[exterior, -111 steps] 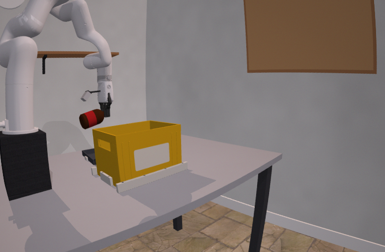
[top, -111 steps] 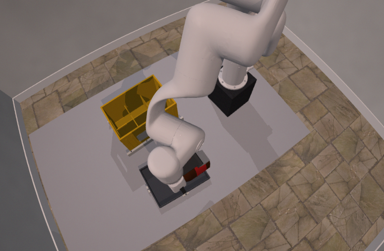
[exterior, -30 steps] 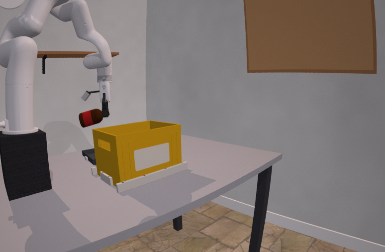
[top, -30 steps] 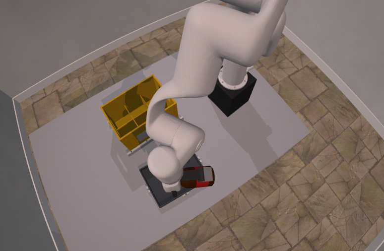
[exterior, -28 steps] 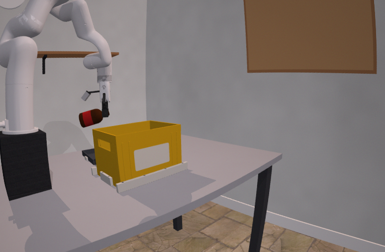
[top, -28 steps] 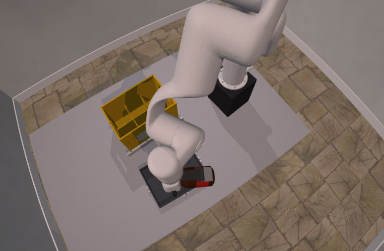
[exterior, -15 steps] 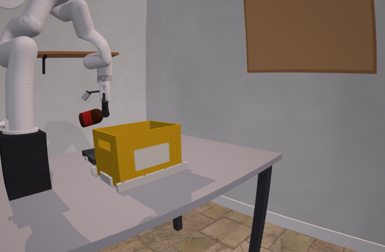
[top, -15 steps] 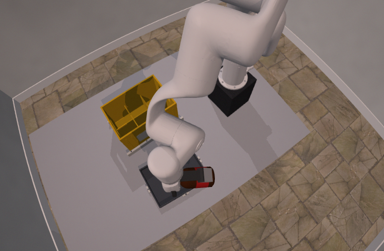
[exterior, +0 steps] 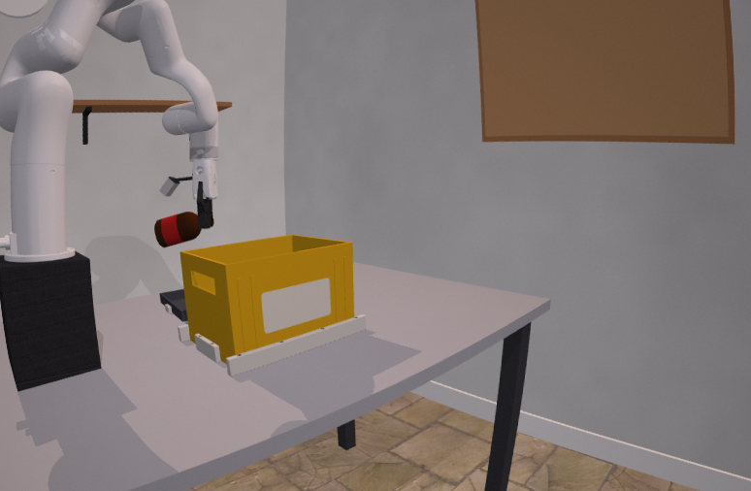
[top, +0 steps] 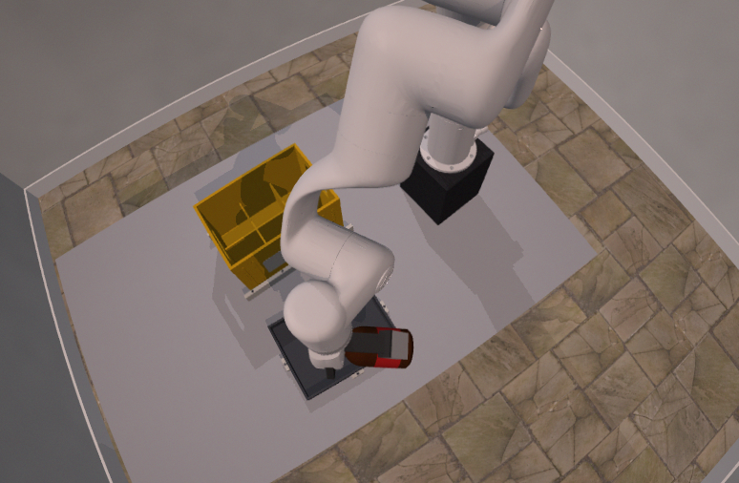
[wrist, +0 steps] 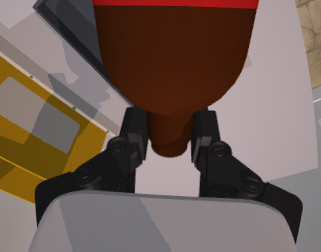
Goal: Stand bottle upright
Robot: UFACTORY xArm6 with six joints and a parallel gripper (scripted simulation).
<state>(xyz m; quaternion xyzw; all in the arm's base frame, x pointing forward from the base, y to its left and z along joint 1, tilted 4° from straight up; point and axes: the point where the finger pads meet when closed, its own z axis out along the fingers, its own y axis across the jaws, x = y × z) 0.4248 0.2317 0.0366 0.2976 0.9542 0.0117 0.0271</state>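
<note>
My gripper is now 50 mm past the brown bottle, 30 mm to the right of it and 20 mm above it. Round my hand: yellow crate: 20 mm behind, 350 mm to the right, 120 mm below; then dark tray: 10 mm behind, 50 mm to the right, 190 mm below.
</note>
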